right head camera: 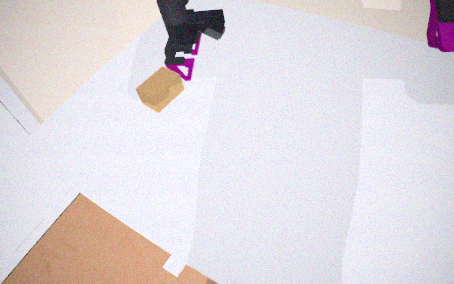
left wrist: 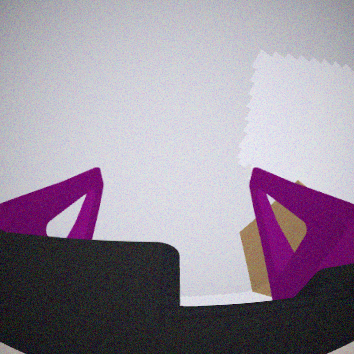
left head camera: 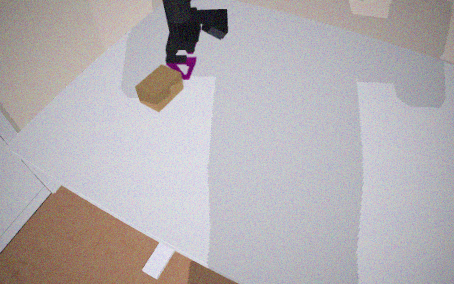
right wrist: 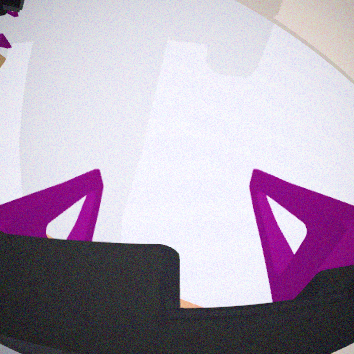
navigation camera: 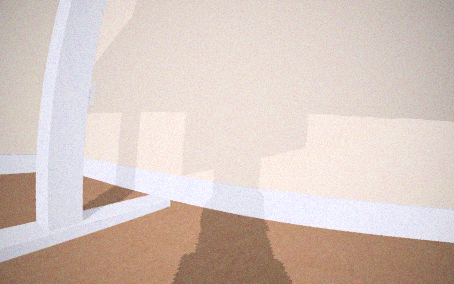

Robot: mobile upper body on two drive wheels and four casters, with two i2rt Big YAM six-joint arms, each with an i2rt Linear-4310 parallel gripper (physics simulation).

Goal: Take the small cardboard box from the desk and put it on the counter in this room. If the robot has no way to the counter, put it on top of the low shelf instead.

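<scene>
A small cardboard box lies on the white desk, near its upper left in the head views. My left gripper is open and empty, close beside the box. In the left wrist view the box is partly hidden behind the right-hand finger, outside the gap. My right gripper is open over the desk, far from the box. I cannot make out the counter or the low shelf.
White panels stand at the left, beside brown floor. A white strip sticks out by the desk edge. The navigation camera shows a white post on a foot bar, and a beige wall.
</scene>
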